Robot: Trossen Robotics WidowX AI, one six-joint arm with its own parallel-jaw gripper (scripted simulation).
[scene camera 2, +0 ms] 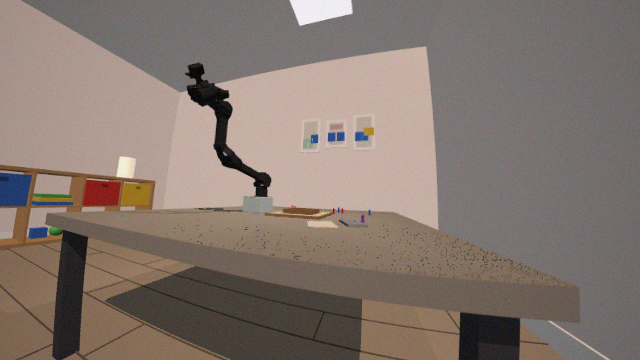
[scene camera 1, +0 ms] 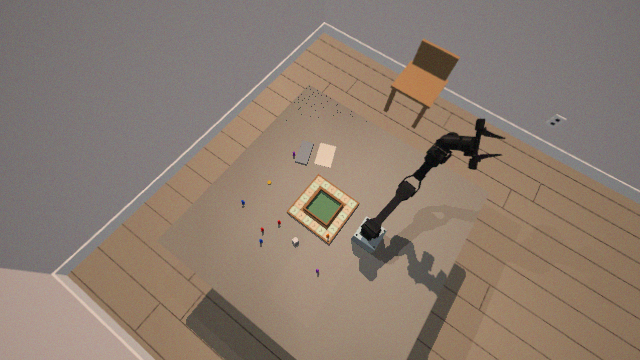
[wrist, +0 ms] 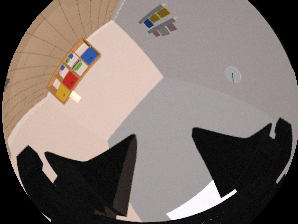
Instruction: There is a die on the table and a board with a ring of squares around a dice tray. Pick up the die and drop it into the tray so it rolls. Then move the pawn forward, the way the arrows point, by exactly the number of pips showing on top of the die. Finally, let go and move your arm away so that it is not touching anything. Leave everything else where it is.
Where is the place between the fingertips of my gripper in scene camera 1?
At 503, 146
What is my gripper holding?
Nothing.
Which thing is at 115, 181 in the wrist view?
My gripper.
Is my gripper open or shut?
Open.
